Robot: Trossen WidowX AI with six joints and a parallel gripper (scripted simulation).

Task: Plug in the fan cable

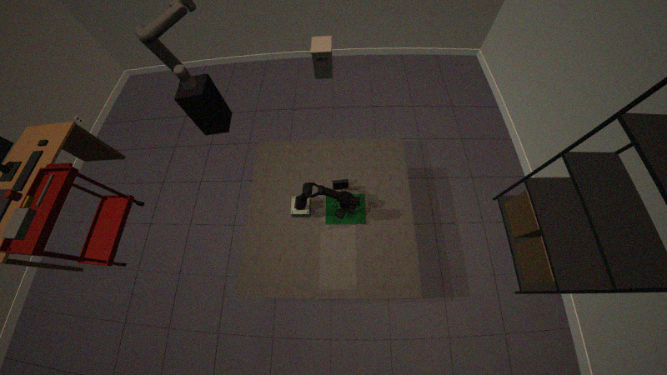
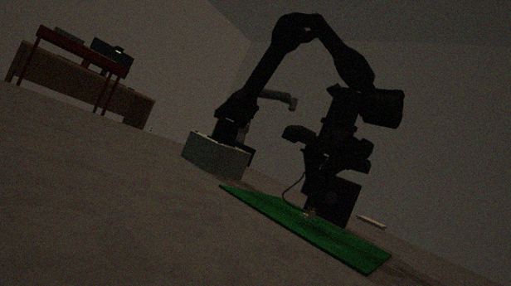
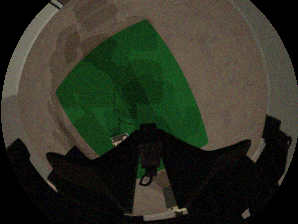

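Right now my gripper tip is 1 cm short of the green board, 3 cm to the right of it and 8 cm above it. Also, from my gripper tip: black fan 1 cm behind, 20 cm to the left, 1 cm below; then plug 1 cm behind, 1 cm to the left, 1 cm above.
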